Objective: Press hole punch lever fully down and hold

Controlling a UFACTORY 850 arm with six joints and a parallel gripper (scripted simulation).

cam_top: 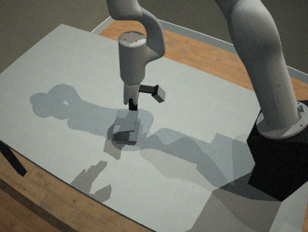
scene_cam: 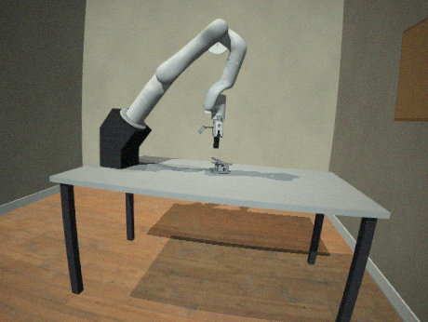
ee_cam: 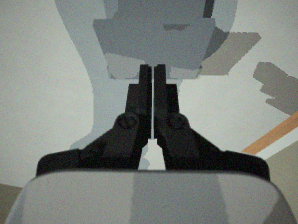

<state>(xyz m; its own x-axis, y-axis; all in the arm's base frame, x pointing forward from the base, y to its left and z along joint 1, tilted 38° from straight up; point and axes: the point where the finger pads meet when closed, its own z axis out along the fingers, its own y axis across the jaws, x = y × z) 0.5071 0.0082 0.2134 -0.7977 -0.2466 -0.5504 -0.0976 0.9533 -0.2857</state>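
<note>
My hand is 130 mm above the hole punch and 40 mm short of it.
</note>
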